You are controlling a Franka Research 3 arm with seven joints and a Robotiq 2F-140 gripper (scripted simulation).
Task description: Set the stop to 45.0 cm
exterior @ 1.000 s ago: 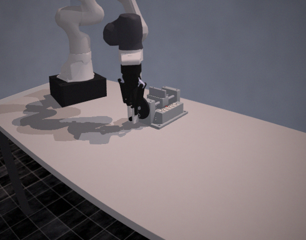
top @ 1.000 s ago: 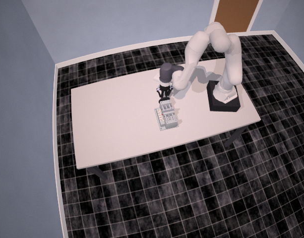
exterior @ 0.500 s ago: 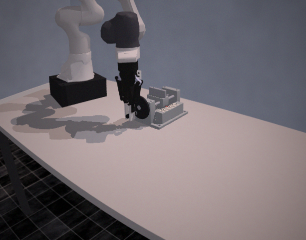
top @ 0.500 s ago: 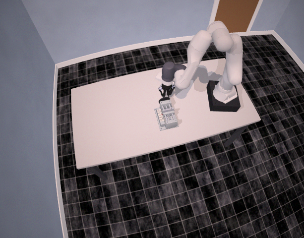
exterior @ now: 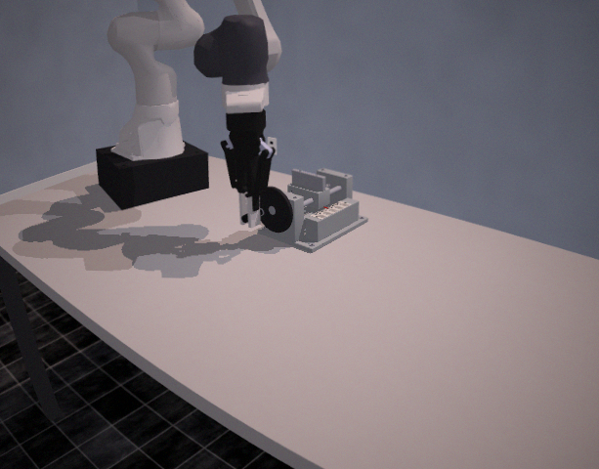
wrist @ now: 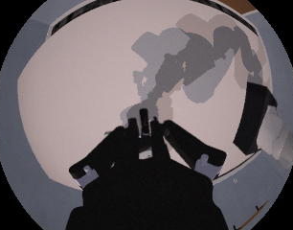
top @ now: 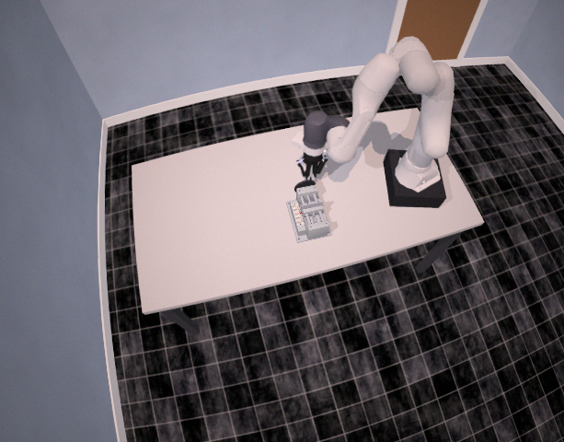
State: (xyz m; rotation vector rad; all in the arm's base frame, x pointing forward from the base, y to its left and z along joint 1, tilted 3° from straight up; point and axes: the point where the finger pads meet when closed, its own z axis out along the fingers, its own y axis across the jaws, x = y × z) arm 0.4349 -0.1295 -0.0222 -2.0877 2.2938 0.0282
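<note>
My gripper is now 6 cm short of the grey stop fixture, 14 cm to the right of it and 1 cm below it. The rest, counted from my hand: black handwheel: 1 cm ahead, 2 cm to the left, 1 cm below.
</note>
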